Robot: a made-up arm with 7 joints. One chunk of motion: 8 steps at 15 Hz.
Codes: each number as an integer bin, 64 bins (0 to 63) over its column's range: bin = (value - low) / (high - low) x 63, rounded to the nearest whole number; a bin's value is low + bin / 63 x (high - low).
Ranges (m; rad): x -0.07..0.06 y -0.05..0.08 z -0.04..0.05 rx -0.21..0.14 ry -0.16..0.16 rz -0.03..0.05
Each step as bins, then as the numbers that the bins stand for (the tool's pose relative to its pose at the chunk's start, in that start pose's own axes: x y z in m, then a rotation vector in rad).
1 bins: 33 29 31 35 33 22
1 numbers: -0.0019 0.0098 0.0043 -0.0156 0.0076 -0.0021
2 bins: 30 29 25 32 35 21
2 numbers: -0.0081 0.0098 -0.0043 -0.0322 0.0178 -0.0033
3 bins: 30 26 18 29 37 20
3 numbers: -0.0081 0.0037 -0.0143 -0.0489 0.0279 -0.0046
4 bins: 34 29 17 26 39 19
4 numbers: 0.0002 0.0098 -0.0157 -0.0656 0.0381 -0.0059
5 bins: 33 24 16 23 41 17
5 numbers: -0.0019 -0.0005 -0.0171 -0.0822 0.0483 -0.0084
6 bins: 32 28 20 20 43 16
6 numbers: -0.0040 0.0078 -0.0114 -0.0989 0.0584 -0.0097
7 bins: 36 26 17 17 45 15
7 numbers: 0.0043 0.0037 -0.0157 -0.1156 0.0686 -0.0110
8 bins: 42 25 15 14 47 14
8 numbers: 0.0167 0.0016 -0.0186 -0.1322 0.0787 -0.0122
